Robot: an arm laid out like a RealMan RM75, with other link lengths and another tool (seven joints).
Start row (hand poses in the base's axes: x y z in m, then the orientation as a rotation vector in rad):
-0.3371 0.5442 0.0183 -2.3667 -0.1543 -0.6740
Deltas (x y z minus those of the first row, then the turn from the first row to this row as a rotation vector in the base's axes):
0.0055 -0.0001 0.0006 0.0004 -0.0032 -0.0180
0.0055 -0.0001 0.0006 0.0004 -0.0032 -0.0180
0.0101 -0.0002 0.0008 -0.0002 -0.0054 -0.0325
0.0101 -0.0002 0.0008 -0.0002 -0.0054 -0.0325
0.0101 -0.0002 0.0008 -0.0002 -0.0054 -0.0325
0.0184 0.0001 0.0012 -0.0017 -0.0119 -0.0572
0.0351 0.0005 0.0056 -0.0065 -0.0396 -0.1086
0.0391 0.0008 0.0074 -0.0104 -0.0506 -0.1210
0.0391 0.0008 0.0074 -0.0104 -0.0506 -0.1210
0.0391 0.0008 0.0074 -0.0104 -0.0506 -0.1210
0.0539 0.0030 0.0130 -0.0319 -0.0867 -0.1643
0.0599 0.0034 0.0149 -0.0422 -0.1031 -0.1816
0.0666 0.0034 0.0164 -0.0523 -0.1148 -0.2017
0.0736 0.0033 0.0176 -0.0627 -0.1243 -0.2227
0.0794 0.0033 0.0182 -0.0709 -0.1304 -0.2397
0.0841 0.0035 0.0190 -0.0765 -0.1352 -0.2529
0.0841 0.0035 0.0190 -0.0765 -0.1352 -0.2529
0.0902 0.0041 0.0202 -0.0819 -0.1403 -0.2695
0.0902 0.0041 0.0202 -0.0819 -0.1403 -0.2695
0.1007 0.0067 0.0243 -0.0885 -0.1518 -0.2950
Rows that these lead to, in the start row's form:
-0.3316 0.5441 0.0189 -2.3693 -0.1344 -0.6863
-0.3316 0.5441 0.0189 -2.3693 -0.1344 -0.6863
-0.3270 0.5440 0.0191 -2.3723 -0.1185 -0.6959
-0.3270 0.5440 0.0191 -2.3723 -0.1185 -0.6959
-0.3270 0.5440 0.0191 -2.3723 -0.1185 -0.6959
-0.3187 0.5443 0.0195 -2.3768 -0.0927 -0.7155
-0.3020 0.5447 0.0239 -2.3823 -0.0454 -0.7733
-0.2980 0.5450 0.0257 -2.3846 -0.0367 -0.7927
-0.2980 0.5450 0.0257 -2.3846 -0.0367 -0.7927
-0.2980 0.5450 0.0257 -2.3846 -0.0367 -0.7927
-0.2832 0.5472 0.0313 -2.4000 -0.0079 -0.8587
-0.2772 0.5476 0.0332 -2.4067 0.0023 -0.8878
-0.2705 0.5476 0.0347 -2.4150 0.0182 -0.9127
-0.2635 0.5475 0.0359 -2.4243 0.0362 -0.9354
-0.2577 0.5475 0.0365 -2.4320 0.0516 -0.9519
-0.2530 0.5477 0.0373 -2.4371 0.0639 -0.9647
-0.2530 0.5477 0.0373 -2.4371 0.0639 -0.9647
-0.2469 0.5483 0.0385 -2.4422 0.0803 -0.9794
-0.2469 0.5483 0.0385 -2.4422 0.0803 -0.9794
-0.2364 0.5509 0.0426 -2.4466 0.1047 -1.0063

